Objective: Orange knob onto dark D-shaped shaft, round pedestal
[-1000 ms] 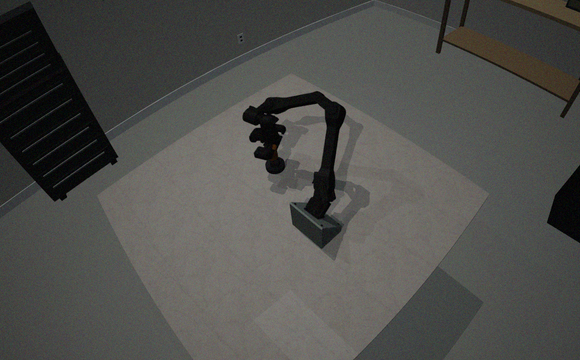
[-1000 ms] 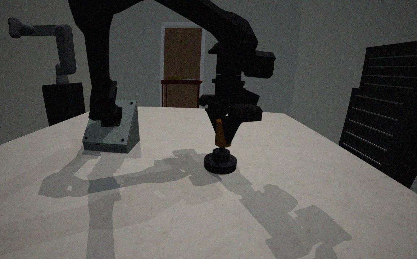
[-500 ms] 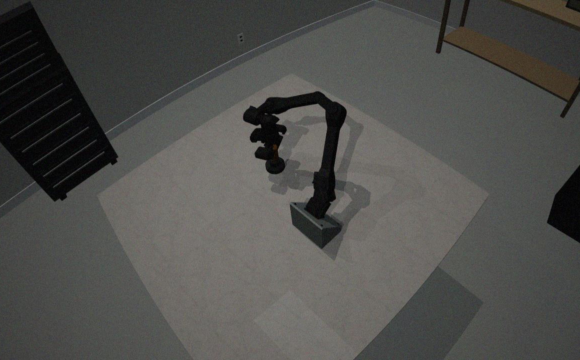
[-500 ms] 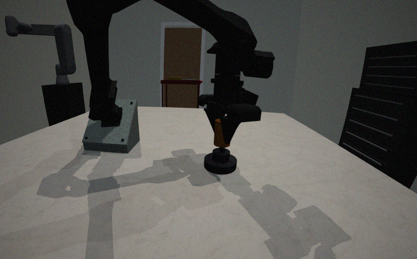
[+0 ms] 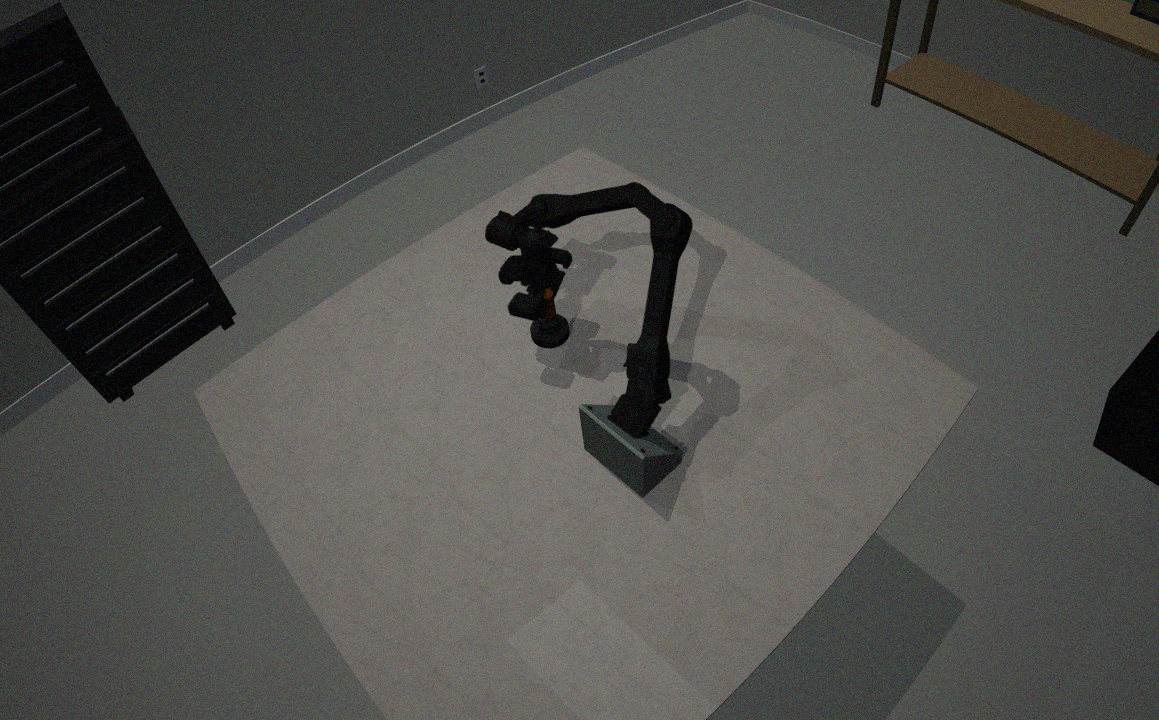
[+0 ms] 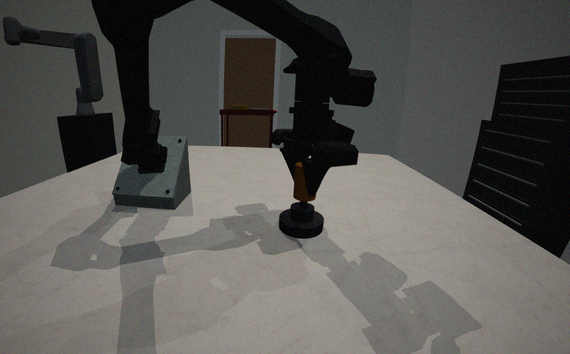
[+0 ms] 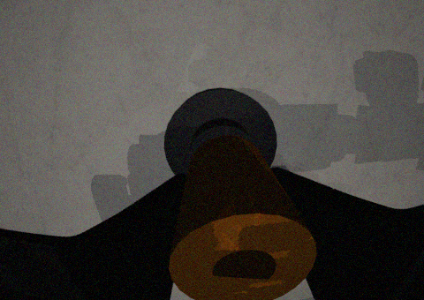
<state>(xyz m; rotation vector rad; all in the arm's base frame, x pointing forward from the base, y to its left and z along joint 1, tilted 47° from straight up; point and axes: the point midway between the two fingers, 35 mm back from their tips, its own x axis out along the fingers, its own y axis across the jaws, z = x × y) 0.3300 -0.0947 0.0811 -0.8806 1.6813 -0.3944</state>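
Now: gripper tip 20 mm below the orange knob. Round my gripper tip: dark round pedestal 40 mm below.
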